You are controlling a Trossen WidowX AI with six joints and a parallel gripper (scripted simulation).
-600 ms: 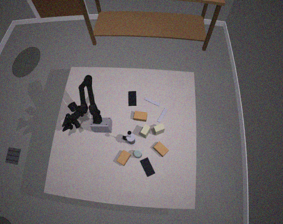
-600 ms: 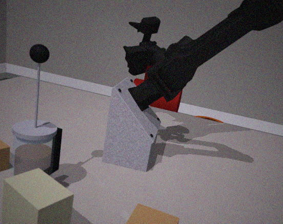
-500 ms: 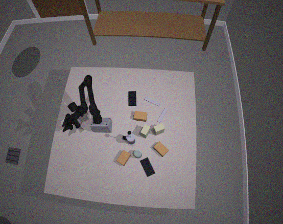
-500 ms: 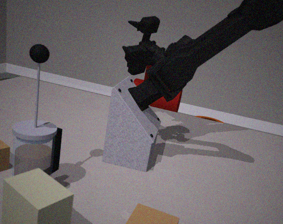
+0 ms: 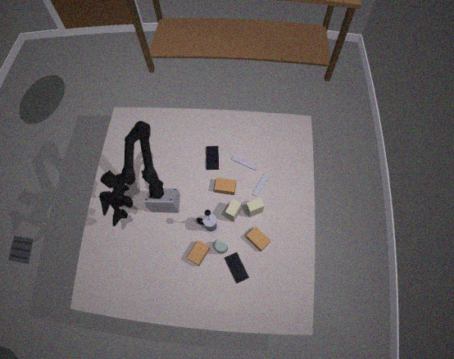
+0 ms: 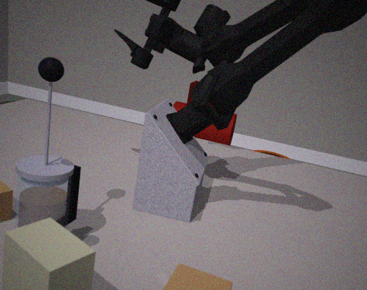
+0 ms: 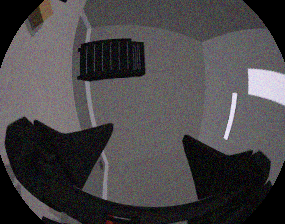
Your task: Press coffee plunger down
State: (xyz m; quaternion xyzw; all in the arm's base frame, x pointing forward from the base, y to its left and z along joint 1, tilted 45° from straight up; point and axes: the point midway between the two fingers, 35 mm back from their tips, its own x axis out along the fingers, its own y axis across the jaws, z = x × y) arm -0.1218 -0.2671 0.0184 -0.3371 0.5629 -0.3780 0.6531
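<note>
Right now my gripper tip is 42 cm short of the coffee press, 21 cm above it and 12 cm to the right of it. From my gripper tip the other things lie so: pale round disc: 50 cm ahead, 30 cm below, 1 cm to the left.
</note>
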